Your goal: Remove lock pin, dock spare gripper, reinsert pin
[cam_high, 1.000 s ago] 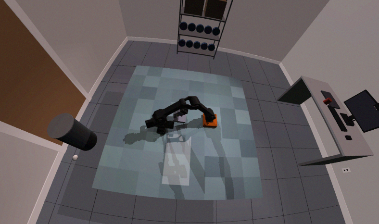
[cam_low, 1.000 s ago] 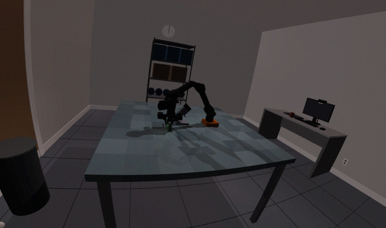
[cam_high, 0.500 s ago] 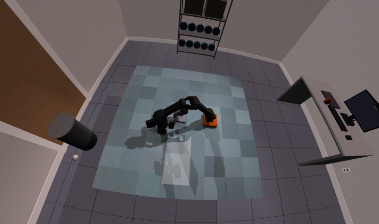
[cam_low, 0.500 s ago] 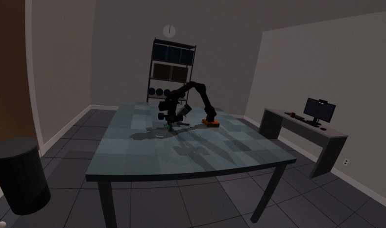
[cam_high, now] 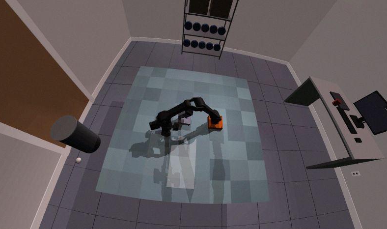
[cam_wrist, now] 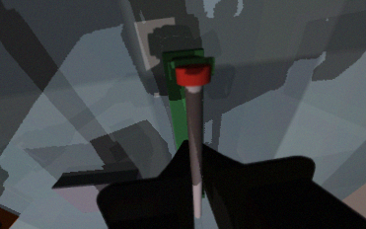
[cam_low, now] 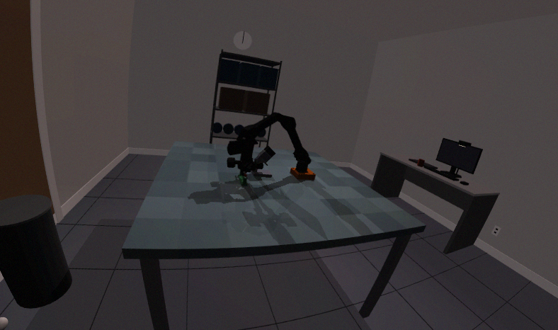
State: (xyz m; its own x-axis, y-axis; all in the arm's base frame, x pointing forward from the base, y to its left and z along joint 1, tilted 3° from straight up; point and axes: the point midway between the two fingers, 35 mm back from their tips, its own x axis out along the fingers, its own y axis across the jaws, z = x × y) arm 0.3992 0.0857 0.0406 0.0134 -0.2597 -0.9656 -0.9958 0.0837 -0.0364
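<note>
Now: the green bracket 10 mm to the left of my gripper tip. Round my gripper tip: grey mount: 120 mm behind, 90 mm to the right, 30 mm above; spare gripper: 140 mm behind, 100 mm above, 90 mm to the right.
</note>
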